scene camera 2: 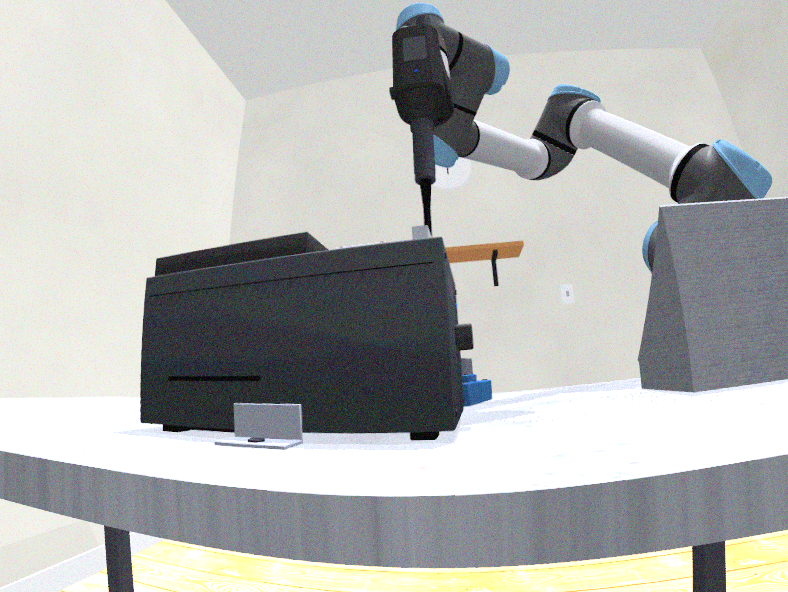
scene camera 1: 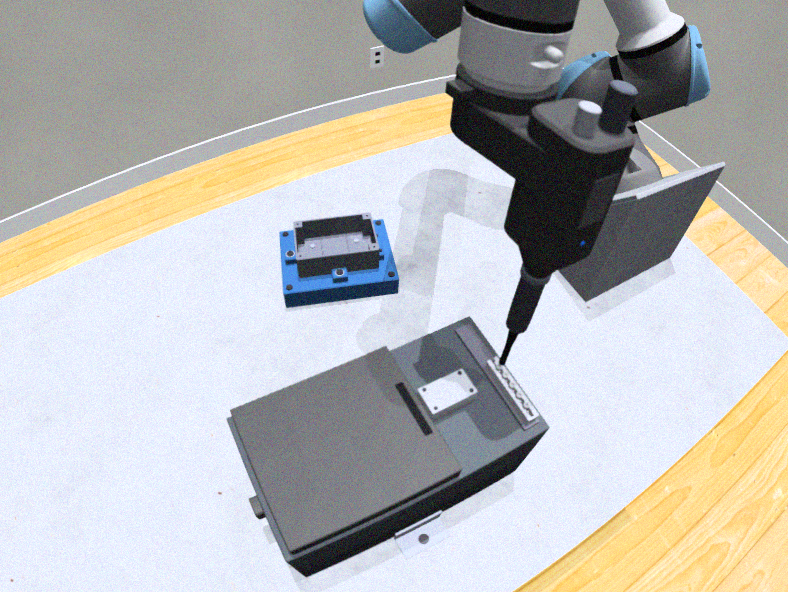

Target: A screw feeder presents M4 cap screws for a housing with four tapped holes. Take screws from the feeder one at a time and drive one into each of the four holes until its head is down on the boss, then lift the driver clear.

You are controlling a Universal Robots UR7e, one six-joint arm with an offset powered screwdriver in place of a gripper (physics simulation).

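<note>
The black screwdriver (scene camera 1: 502, 363) (scene camera 2: 428, 233) points down with its thin bit tip at the far end of the feeder's pale screw rail (scene camera 1: 517, 396) (scene camera 2: 420, 231). A row of small screws shows along the rail. Whether a screw is on the bit is too small to tell. The dark box-shaped screw feeder (scene camera 1: 343, 446) (scene camera 2: 293, 337) stands on the table. The dark grey open-topped housing (scene camera 1: 338, 262) (scene camera 2: 466, 365) sits in a blue fixture (scene camera 1: 331, 296) (scene camera 2: 477, 391) beyond the feeder. Its corner bosses show in scene camera 1, but whether they hold screws is unclear.
A white plate (scene camera 1: 447, 390) with corner holes lies on the feeder top beside the rail. A small metal bracket (scene camera 1: 421, 539) (scene camera 2: 267, 420) stands at the feeder's side. A grey slanted stand (scene camera 1: 637, 242) (scene camera 2: 719, 299) is near the arm's base.
</note>
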